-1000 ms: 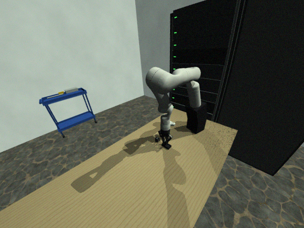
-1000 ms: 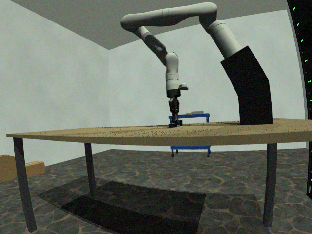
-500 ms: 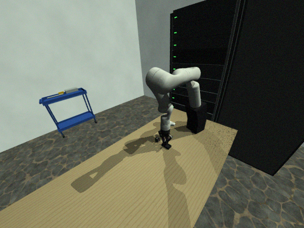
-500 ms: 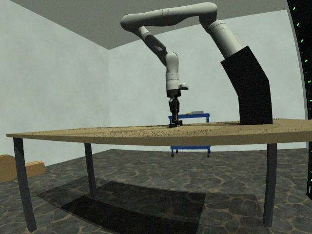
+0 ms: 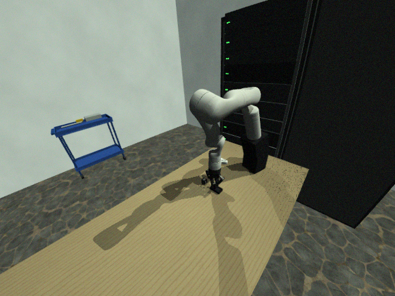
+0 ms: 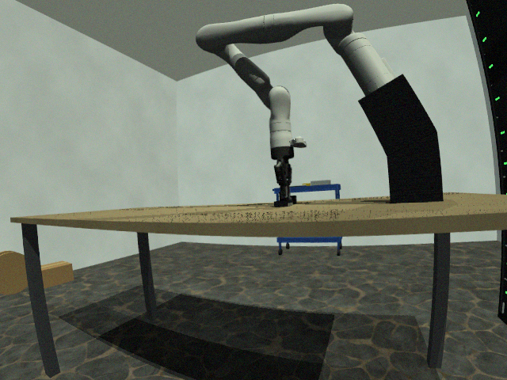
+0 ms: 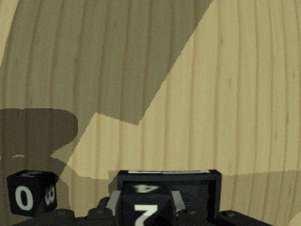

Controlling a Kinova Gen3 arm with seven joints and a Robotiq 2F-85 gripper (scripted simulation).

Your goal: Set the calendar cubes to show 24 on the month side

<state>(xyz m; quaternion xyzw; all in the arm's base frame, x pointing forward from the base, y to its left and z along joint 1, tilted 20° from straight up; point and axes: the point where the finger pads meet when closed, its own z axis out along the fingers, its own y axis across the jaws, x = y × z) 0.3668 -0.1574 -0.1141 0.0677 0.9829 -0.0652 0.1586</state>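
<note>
My gripper is now 1 cm above the black date cube. Round my hand: black tray (4 cm below, 2 cm to the left); black cube (9 cm to the right, 3 cm below, 1 cm behind).
</note>
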